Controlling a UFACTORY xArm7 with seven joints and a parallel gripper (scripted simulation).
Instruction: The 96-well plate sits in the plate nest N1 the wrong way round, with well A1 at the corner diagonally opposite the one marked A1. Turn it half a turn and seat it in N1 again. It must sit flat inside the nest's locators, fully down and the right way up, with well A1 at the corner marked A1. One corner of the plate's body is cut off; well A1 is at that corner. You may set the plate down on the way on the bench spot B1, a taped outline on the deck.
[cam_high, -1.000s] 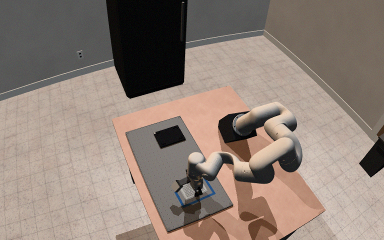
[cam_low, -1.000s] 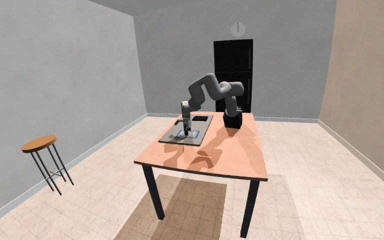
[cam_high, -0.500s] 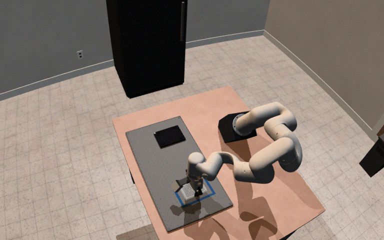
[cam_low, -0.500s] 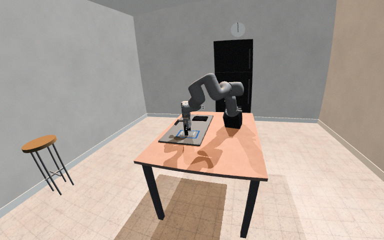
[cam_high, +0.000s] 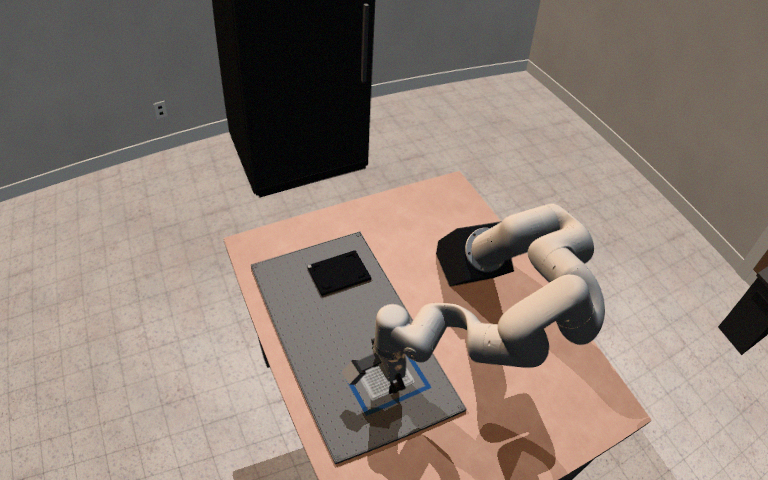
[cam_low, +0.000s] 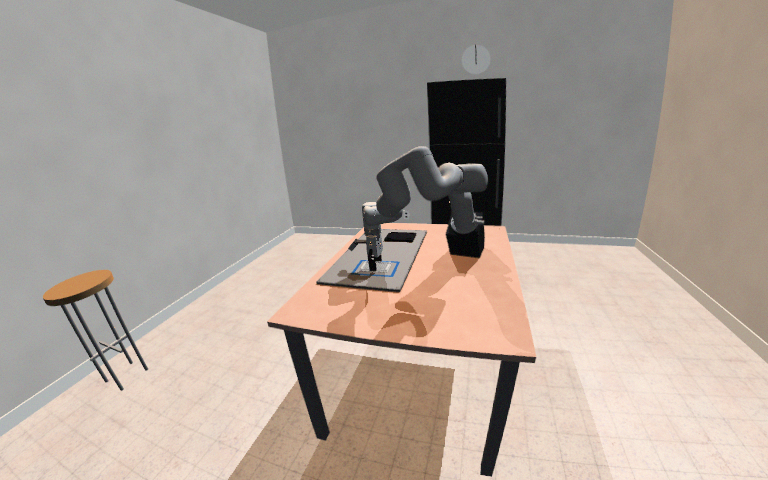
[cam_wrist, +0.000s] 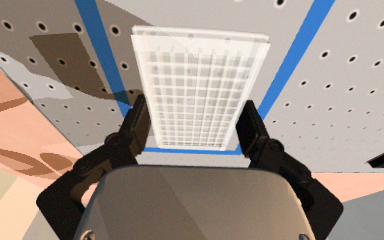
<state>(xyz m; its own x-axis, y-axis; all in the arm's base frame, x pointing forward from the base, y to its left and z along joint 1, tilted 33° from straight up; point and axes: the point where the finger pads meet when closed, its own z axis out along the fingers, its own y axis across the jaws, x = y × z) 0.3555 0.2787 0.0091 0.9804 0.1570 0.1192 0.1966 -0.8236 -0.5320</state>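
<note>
The black plate nest N1 is 4 cm ahead of my hand, 39 cm to the right of it and 1 cm below it. From my hand the other things lie so: pale A1 mark 12 cm ahead, 43 cm to the right, 1 cm below; 96-well plate 1 cm below.
</note>
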